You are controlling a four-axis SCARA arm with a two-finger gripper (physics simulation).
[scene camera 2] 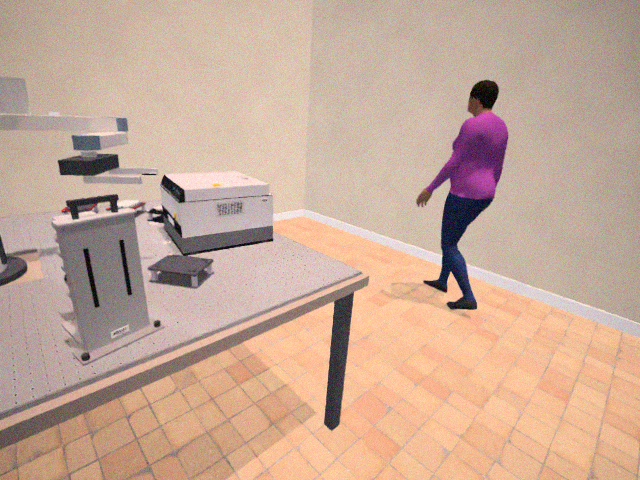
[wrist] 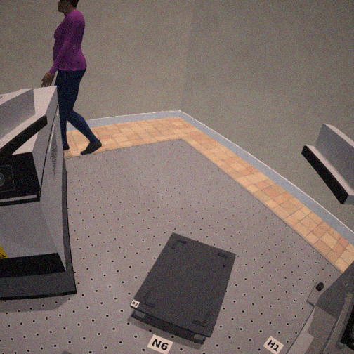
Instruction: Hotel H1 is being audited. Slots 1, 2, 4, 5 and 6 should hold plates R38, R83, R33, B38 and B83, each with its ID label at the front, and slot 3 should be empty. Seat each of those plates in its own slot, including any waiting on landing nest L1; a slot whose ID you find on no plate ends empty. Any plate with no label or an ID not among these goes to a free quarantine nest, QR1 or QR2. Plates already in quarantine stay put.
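Places are measured from the arm's base along level axes (x ahead, y left, z up), in centimetres.
Pixels of known places: gripper, between the fingertips: (scene camera 2: 149, 175).
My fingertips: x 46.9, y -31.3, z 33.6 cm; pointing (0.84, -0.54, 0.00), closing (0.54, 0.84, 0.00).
For each thing: its top centre in the pictures, then the offset to it from my fingertips. Level surfaces: height alone.
- dark raised nest, centre of its top: (scene camera 2: 181, 262) dx +4.2, dy -8.5, dz -26.9 cm
- white box-shaped instrument, centre of its top: (scene camera 2: 214, 179) dx +32.5, dy +23.4, dz -7.0 cm
- perforated table, height of its surface: dz -32.3 cm
My gripper (scene camera 2: 148, 176) (wrist: 178, 113) is open and empty. It hangs above table height, beyond and slightly right of the hotel's top in the scene view. Hotel H1 (scene camera 2: 108, 279) is an upright grey tower with a black handle; its slots face away, so their plates are hidden. In the wrist view, part of the hotel (wrist: 327, 310) shows at the lower right, beside its H1 label (wrist: 273, 344). A dark raised nest (scene camera 2: 180, 265) (wrist: 187, 285) marked N6 bears no visible plate. No plate ID is readable. L1, QR1 and QR2 cannot be identified.
A white box-shaped instrument (scene camera 2: 222, 211) (wrist: 30, 225) stands on the perforated table (scene camera 2: 289, 268) (wrist: 135, 200). Small red and white items (scene camera 2: 126, 206) lie behind the hotel. A person in a purple top (scene camera 2: 480, 155) (wrist: 72, 40) is beyond the table.
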